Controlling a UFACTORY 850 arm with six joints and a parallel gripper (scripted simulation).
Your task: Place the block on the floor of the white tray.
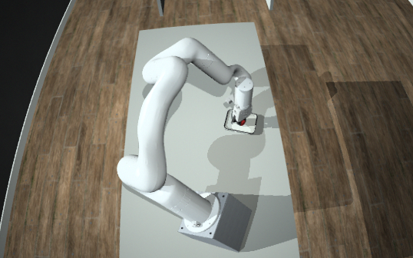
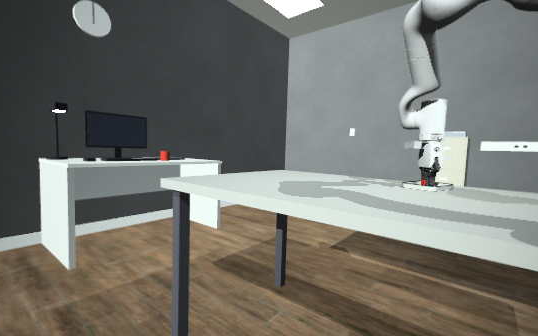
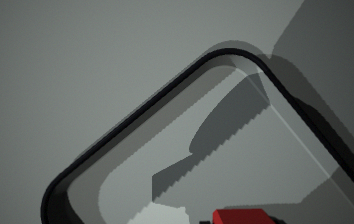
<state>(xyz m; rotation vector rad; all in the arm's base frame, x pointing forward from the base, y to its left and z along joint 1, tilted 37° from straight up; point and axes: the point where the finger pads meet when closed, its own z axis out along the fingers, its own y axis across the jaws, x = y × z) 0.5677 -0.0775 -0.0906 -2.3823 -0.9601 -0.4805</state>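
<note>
The red block lies 10 mm below my hand. Round my hand: white tray (20 mm below).
</note>
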